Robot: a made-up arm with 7 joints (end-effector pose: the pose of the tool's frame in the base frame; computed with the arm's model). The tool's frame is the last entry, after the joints.
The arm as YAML. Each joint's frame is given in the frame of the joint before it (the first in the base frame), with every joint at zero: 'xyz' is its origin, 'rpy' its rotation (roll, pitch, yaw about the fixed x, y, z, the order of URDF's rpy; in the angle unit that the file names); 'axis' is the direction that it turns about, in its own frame. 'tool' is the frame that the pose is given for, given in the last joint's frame.
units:
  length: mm
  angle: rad
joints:
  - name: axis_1
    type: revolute
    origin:
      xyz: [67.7, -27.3, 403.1]
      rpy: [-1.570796, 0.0, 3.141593]
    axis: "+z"
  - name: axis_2
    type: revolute
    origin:
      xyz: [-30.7, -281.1, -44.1]
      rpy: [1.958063, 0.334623, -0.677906]
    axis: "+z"
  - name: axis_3
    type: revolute
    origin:
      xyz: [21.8, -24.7, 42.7]
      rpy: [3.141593, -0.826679, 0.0]
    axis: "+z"
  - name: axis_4
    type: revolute
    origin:
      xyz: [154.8, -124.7, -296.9]
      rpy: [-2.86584, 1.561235, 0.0]
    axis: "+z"
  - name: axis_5
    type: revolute
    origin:
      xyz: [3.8, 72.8, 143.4]
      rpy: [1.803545, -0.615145, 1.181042]
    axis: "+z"
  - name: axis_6
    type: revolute
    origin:
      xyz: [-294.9, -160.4, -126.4]
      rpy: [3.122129, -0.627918, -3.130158]
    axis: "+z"
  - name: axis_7
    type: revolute
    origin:
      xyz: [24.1, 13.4, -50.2]
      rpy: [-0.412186, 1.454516, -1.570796]
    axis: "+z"
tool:
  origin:
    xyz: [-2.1, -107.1, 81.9]
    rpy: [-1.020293, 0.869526, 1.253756]
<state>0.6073 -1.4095 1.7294 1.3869 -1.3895 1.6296 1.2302</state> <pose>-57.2 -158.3 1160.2 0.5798 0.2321 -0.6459 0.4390</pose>
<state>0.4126 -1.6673 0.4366 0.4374 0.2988 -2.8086 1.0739</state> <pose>100.9 176.0 965.2 0.6829 0.6449 0.2111 0.2705</pose>
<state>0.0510 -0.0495 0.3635 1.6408 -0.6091 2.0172 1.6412</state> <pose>545.9 91.6 864.5 0.2935 0.6191 0.5486 0.4792</pose>
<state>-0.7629 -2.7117 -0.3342 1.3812 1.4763 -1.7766 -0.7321</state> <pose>330.6 106.4 421.0 -0.2646 -0.6957 0.4769 0.4675</pose>
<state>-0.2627 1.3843 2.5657 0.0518 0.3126 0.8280 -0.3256</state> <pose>-83.0 386.2 896.2 0.9669 -0.1457 -0.1525 0.1438</pose>
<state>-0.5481 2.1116 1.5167 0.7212 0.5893 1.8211 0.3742</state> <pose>537.4 6.7 1046.0 0.6064 0.0204 -0.7861 0.1179</pose>
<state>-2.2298 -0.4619 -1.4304 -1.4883 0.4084 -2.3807 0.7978</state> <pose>154.1 -311.0 -72.5 0.4654 0.0123 -0.5299 0.7088</pose>
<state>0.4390 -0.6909 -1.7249 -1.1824 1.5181 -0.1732 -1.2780</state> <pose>504.3 -515.2 959.8 -0.1023 -0.1085 0.9285 0.3401</pose>
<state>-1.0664 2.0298 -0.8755 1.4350 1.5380 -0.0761 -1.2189</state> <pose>259.0 -163.5 361.7 -0.7120 -0.5380 0.2706 0.3611</pose>
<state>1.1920 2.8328 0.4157 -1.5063 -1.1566 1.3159 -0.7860</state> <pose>1.4 174.1 597.2 -0.1971 -0.9360 -0.0272 0.2903</pose>
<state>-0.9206 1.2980 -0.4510 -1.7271 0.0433 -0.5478 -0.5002</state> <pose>574.2 102.5 9.7 0.6039 -0.4727 0.5955 0.2392</pose>
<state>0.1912 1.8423 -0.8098 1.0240 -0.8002 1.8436 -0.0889</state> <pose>318.4 351.9 1042.5 0.5456 -0.1399 -0.7428 0.3618</pose>
